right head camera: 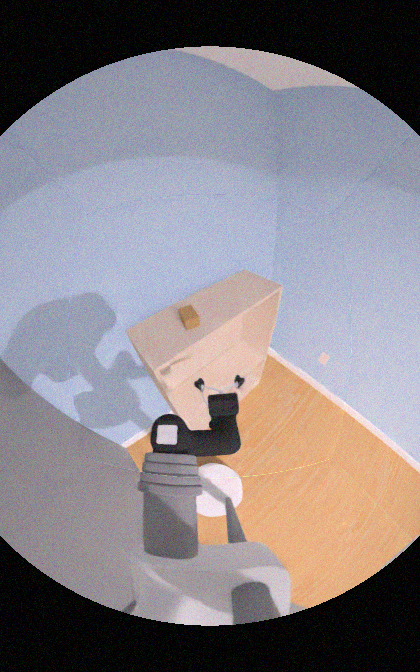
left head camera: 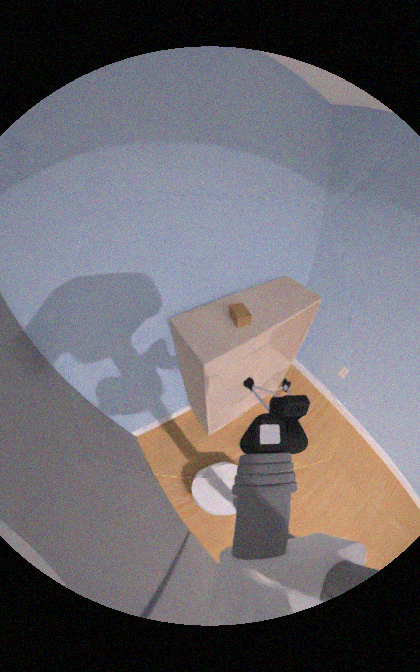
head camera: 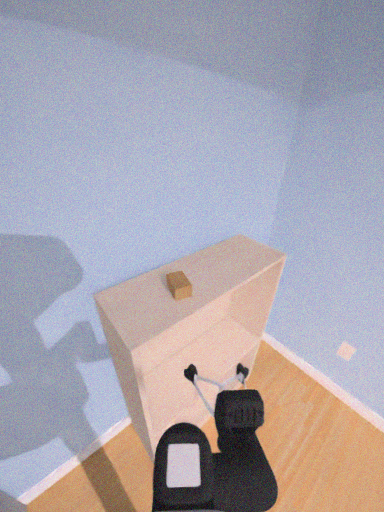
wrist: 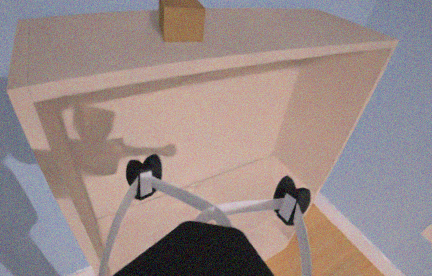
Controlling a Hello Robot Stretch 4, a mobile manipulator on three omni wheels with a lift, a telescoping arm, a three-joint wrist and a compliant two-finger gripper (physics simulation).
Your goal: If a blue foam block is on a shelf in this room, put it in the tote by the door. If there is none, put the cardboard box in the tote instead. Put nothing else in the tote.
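Frame: origin at the robot's base, x down, y ahead, z right, level; metres.
Where they show: gripper, fingertip midpoint: (head camera: 215, 368) (wrist: 218, 180).
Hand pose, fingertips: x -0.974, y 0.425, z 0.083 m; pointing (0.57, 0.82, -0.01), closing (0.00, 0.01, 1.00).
Things, the pixels of their top centre, and the offset from my fingertips. "pt": a spot on its surface instead.
- small brown cardboard box, middle of its top: (head camera: 178, 279) dy +0.253, dx -0.108, dz -0.104 m
- pale wooden shelf unit, surface spot: (wrist: 100, 55) (head camera: 154, 319) pt dy +0.120, dx -0.058, dz -0.175 m
- small pale square, surface spot: (head camera: 346, 351) pt dy +0.439, dx +0.601, dz +0.930 m
A small brown cardboard box (head camera: 179, 285) (left head camera: 240, 315) (right head camera: 189, 317) (wrist: 183, 22) sits on top of the pale wooden shelf unit (head camera: 145, 320) (left head camera: 200, 330) (right head camera: 155, 337) (wrist: 100, 55). My gripper (head camera: 216, 372) (left head camera: 267, 384) (right head camera: 219, 383) (wrist: 218, 180) is open and empty, in front of the shelf unit's open side and below the level of its top. The fingertips are apart from the box. A blue foam block does not show in these views, and neither does the tote. Part of the shelf interior is hidden behind my gripper.
Blue walls meet in a corner behind the shelf unit. A grey surface (left head camera: 100, 500) (right head camera: 65, 475) stands close on the left. A white round disc (left head camera: 212, 492) (right head camera: 225, 492) lies low on the wooden floor beneath my arm. A small pale square (head camera: 346, 351) is on the right wall.
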